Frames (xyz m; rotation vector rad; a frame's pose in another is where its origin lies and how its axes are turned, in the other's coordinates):
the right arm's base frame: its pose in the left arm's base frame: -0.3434 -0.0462 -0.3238 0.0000 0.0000 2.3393
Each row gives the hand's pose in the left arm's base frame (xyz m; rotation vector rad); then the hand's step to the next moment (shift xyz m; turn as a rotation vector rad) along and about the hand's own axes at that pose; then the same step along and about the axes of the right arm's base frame.
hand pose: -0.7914 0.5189 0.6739 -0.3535 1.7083 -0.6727
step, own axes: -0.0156 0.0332 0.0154 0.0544 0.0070 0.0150
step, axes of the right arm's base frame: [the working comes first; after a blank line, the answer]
step, axes of the left arm's base frame: 0.0227 0.0312 -0.0098 0.0018 -0.0290 -0.0489

0.0067 -0.0380 -0.0098 -0.0221 0.0189 -0.0489
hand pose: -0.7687 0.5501 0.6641 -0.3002 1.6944 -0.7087
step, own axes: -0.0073 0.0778 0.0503 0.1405 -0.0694 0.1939
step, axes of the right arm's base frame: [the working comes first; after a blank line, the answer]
step, axes of the left arm's base frame: 0.0634 0.0501 -0.0459 0.1368 -0.1884 -0.0891

-0.0081 -0.0804 -0.0459 -0.2305 0.0327 -0.0891
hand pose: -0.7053 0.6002 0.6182 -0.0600 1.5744 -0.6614
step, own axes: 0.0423 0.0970 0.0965 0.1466 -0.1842 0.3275
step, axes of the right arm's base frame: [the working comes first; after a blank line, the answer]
step, axes of the left arm's base frame: 0.1174 0.0268 -0.0775 0.2202 -0.3356 -0.0396

-0.0624 -0.1030 -0.0775 -0.3943 0.0750 -0.0396
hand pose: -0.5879 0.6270 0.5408 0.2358 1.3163 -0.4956
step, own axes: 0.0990 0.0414 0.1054 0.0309 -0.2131 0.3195
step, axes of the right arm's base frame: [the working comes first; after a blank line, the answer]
step, axes of the left arm's base frame: 0.1273 -0.0311 -0.0738 0.1802 -0.3327 0.0730

-0.1109 -0.0699 -0.0738 -0.3644 0.1017 0.0730
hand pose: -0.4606 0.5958 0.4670 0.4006 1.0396 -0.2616
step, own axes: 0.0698 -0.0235 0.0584 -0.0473 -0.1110 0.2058
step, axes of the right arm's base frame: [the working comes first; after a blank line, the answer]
step, axes of the left arm's base frame: 0.0702 -0.0483 -0.0397 0.0938 -0.1892 0.1109

-0.0835 -0.0169 -0.0397 -0.2013 0.0641 0.1109
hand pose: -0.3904 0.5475 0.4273 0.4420 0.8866 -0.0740
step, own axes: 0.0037 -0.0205 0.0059 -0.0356 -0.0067 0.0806
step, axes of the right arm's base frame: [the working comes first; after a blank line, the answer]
step, axes of the left arm's base frame: 0.0017 -0.0205 -0.0066 0.0348 -0.0428 0.0691

-0.0160 0.0131 -0.0066 -0.0549 0.0047 0.0691
